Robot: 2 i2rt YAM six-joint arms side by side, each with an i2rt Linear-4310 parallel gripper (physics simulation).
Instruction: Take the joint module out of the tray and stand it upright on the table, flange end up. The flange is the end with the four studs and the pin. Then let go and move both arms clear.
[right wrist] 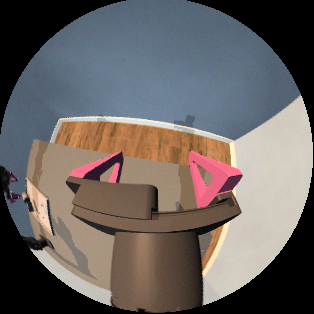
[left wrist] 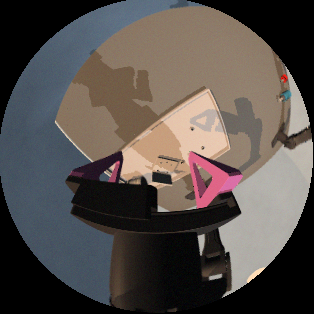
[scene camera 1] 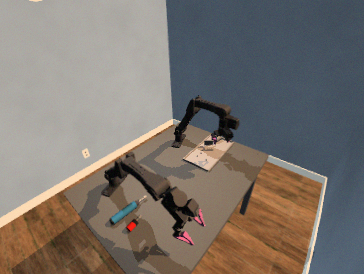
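Where they show: left gripper, fingertip midpoint: (left wrist: pixel 155 154) (scene camera 1: pixel 220 143); right gripper, fingertip midpoint: (right wrist: pixel 155 154) (scene camera 1: pixel 198 235); left arm's base, link origin: (scene camera 1: pixel 179 140); right arm's base, link origin: (left wrist: pixel 277 133) (scene camera 1: pixel 114 184).
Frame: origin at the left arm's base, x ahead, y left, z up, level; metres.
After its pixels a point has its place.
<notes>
The tray (scene camera 1: pixel 212 161) @(x 0.328, y -0.195, z 0.004 m) (left wrist: pixel 212 140) @(x 0.191, y -0.206, z 0.004 m) (right wrist: pixel 43 201) @(x 0.302, y -0.240, z 0.004 m) is pale and shallow and lies on the table. What looks like the joint module (left wrist: pixel 135 180) @(x 0.329, y 0.055, z 0.035 m) (right wrist: pixel 28 203) lies on its side at the tray's far end. In the left wrist view it is mostly hidden behind the gripper's body, and its flange cannot be made out. My left gripper (scene camera 1: pixel 221 139) @(x 0.371, y -0.149, z 0.142 m) (left wrist: pixel 155 154) @(x 0.371, y -0.149, z 0.142 m) (right wrist: pixel 18 187) is open and empty above that end of the tray. My right gripper (scene camera 1: pixel 198 234) @(x 0.378, y -0.846, z 0.163 m) (right wrist: pixel 155 154) @(x 0.378, y -0.846, z 0.163 m) is open and empty, over the table's near edge, far from the tray.
In the tray, a black block (scene camera 1: pixel 208 143) @(x 0.261, y -0.013, z 0.030 m) (left wrist: pixel 161 178) @(x 0.262, y -0.012, z 0.042 m) sits by a thin bracket (left wrist: pixel 170 161) @(x 0.267, y -0.072, z 0.016 m), with small dark fasteners nearby. A teal-handled tool (scene camera 1: pixel 124 212) @(x -0.047, y -0.780, z 0.035 m) (left wrist: pixel 286 94) and a red tool (scene camera 1: pixel 132 226) @(x 0.033, y -0.835, z 0.028 m) (left wrist: pixel 284 78) lie by the right arm.
</notes>
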